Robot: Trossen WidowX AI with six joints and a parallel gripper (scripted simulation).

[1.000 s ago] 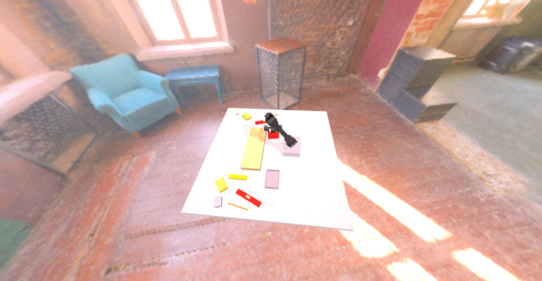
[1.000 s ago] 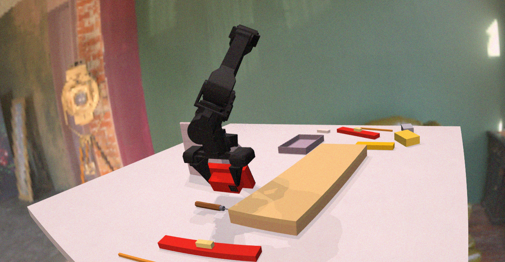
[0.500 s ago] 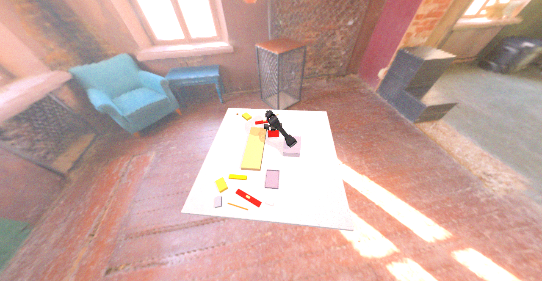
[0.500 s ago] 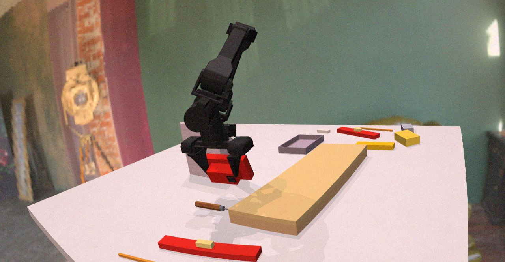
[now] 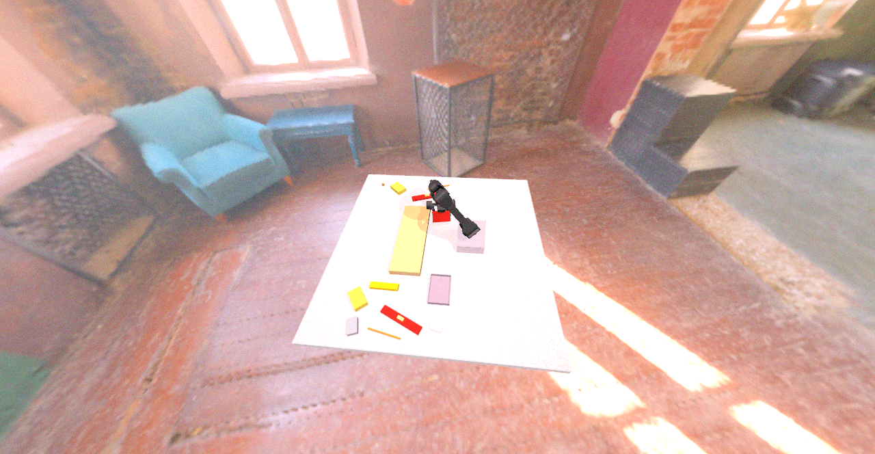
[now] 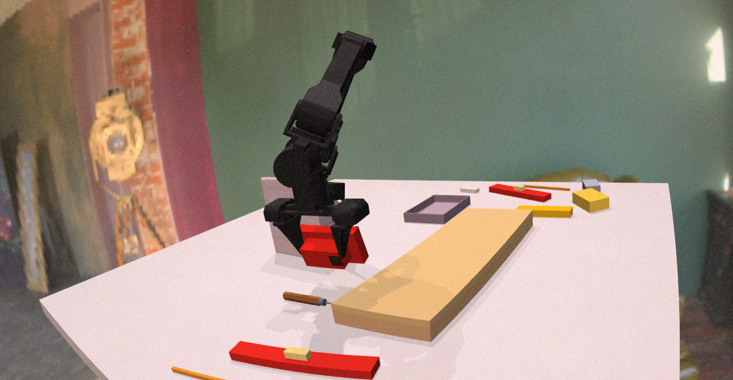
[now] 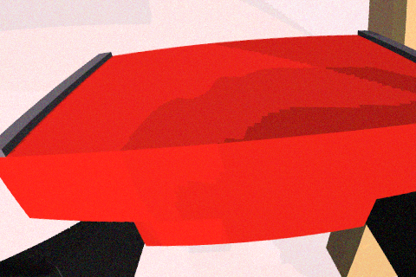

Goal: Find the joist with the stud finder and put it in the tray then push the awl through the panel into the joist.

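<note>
The red stud finder is 1 cm to the left of my gripper tip and 1 cm ahead of it. Round my gripper tip: awl 7 cm below, 5 cm to the right, 1 cm ahead; then grey tray 50 cm to the left, 7 cm below, 4 cm behind; then square light 3 cm ahead, 1 cm below.
</note>
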